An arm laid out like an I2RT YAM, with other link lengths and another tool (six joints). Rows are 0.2 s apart.
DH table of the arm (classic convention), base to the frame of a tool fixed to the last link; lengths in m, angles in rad. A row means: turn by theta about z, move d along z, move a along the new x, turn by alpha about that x. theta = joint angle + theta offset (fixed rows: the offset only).
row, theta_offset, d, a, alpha
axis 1, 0, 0.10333, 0.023, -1.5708
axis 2, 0, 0, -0.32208, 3.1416
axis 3, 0.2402, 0, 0.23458, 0
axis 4, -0.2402, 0.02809, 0.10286, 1.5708
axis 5, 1.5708, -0.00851, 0, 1.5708
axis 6, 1.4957, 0.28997, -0.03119, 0.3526
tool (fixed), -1.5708, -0.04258, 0, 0
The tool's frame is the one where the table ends.
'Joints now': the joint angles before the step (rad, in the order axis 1, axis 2, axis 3, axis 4, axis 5, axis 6). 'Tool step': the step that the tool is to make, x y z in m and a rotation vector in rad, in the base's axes. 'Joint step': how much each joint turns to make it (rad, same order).
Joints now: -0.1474 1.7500 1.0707 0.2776 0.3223 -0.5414
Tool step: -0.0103 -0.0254 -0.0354 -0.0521 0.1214 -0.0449
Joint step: -0.0253 0.0380 0.0254 -0.0790 0.0483 -0.0588
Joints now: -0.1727 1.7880 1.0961 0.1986 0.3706 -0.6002
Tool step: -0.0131 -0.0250 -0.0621 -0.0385 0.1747 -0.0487
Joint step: -0.0208 0.0894 0.0359 -0.0928 0.0609 -0.0475
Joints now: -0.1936 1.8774 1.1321 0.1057 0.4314 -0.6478
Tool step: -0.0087 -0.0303 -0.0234 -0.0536 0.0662 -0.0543
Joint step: -0.0283 0.0579 0.0129 0.0093 0.0610 -0.0407
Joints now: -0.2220 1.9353 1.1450 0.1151 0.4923 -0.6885
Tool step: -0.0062 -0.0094 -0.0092 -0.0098 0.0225 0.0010
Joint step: -0.0206 0.0097 -0.0159 0.0193 -0.0076 -0.0283
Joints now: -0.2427 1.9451 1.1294 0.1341 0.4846 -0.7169
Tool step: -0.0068 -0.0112 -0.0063 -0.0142 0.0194 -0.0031
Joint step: -0.0221 0.0069 -0.0141 0.0196 -0.0030 -0.0298
